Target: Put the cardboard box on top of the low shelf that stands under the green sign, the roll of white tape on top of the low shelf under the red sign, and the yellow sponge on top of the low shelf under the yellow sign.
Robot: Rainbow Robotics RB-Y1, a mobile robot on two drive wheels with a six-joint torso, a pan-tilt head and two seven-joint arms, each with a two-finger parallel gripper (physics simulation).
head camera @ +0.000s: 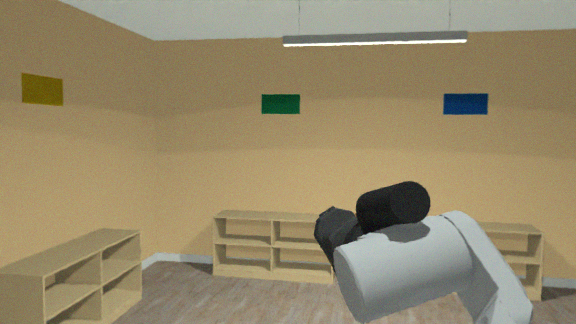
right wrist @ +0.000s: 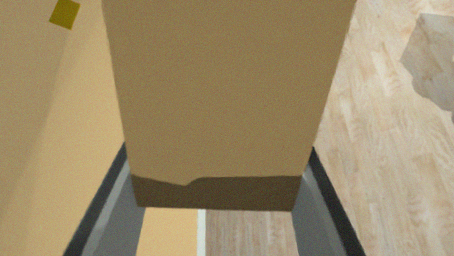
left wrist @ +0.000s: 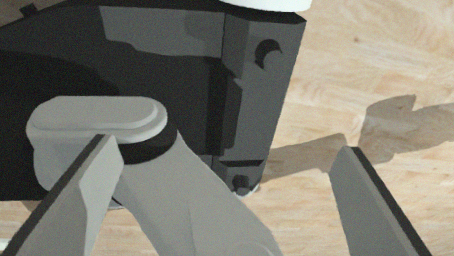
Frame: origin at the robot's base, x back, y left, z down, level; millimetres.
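Seen in the pictures: left gripper, fingertip midpoint: (left wrist: 227, 155); right gripper, fingertip midpoint: (right wrist: 217, 150).
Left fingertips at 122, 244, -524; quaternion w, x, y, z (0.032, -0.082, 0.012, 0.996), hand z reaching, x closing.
A point is followed by its place in that frame, as x, y, z.
My right gripper (right wrist: 217, 150) @[-491, -61, -1317] is shut on the cardboard box (right wrist: 225, 100) @[-484, -98, -1339], which fills the upper middle of the right wrist view. My left gripper (left wrist: 227, 155) @[122, 244, -524] is open and empty, above the floor beside the robot's base. In the head camera, a green sign (head camera: 280, 104) @[-4532, 157, -1747] hangs on the back wall above a low shelf (head camera: 245, 216) @[-4259, 490, -611]. A yellow sign (head camera: 42, 89) @[-3063, 1820, -1756] (right wrist: 65, 14) @[-3050, 1823, -1743] hangs on the left wall above another low shelf (head camera: 75, 247) @[-3037, 1599, -611]. The red sign, the white tape and the yellow sponge do not show in the current views.
A blue sign (head camera: 465, 104) @[-4239, -1653, -1747] hangs at the right of the back wall, above a third low shelf (head camera: 535, 260) @[-3784, -2151, -346] partly hidden by my right arm (head camera: 410, 270) @[-207, -89, -1382]. Wooden floor (head camera: 240, 300) @[-3617, 460, 0] lies in front of the shelves. A lamp (head camera: 375, 38) @[-2902, -530, -2102] hangs from the ceiling.
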